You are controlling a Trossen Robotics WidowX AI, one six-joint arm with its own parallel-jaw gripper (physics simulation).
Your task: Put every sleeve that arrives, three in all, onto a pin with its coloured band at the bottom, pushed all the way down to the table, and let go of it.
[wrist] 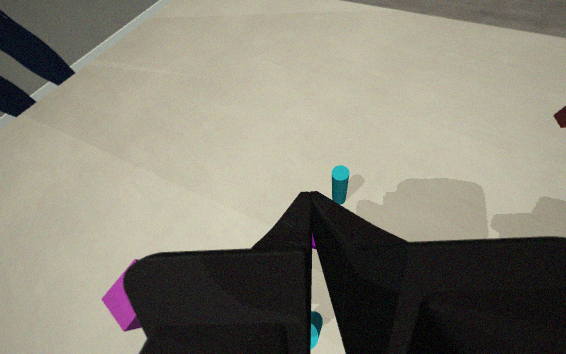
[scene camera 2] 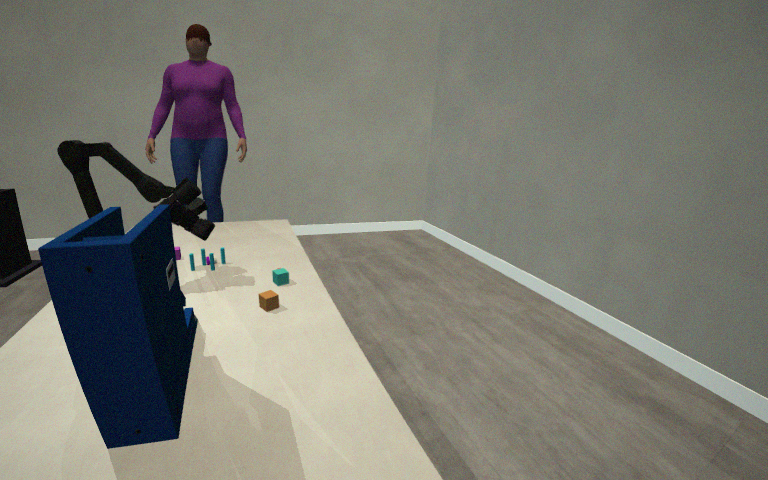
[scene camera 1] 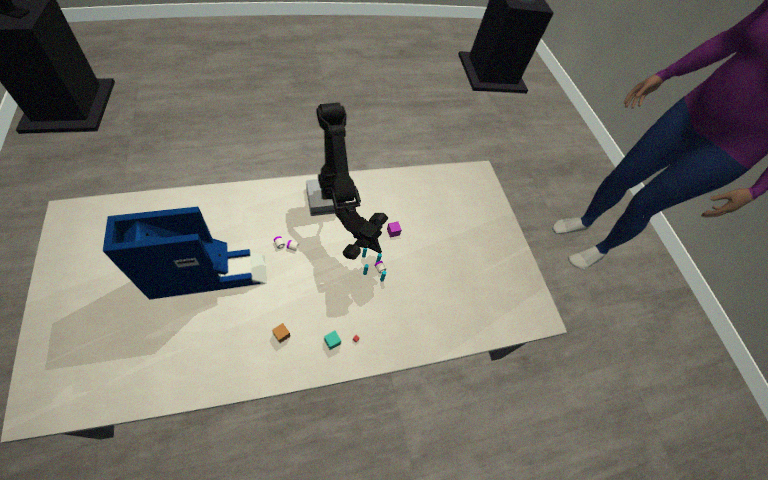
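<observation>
My gripper [scene camera 1: 380, 249] [wrist: 308, 200] is shut and empty, above the group of teal pins. The pins [scene camera 1: 365, 270] [scene camera 2: 223, 255] [wrist: 340, 186] stand upright on the table. A white sleeve [scene camera 1: 381, 267] with a purple band lies on its side among them, not on a pin; its band [scene camera 2: 207, 260] [wrist: 313, 242] shows in the second scene view and as a sliver between my fingers in the wrist view. Two more white sleeves with purple bands, one at the left [scene camera 1: 279, 243] and one beside it [scene camera 1: 292, 245], lie between the blue dispenser and the arm.
The blue dispenser [scene camera 1: 164, 266] [scene camera 2: 113, 339] stands at the left. A magenta cube [scene camera 1: 394, 228] [scene camera 2: 177, 253] [wrist: 121, 302] is near the pins. An orange cube [scene camera 1: 280, 332] [scene camera 2: 269, 300], a teal cube [scene camera 1: 332, 339] [scene camera 2: 280, 276] and a small red cube [scene camera 1: 356, 338] lie toward the front. A person stands beyond the table.
</observation>
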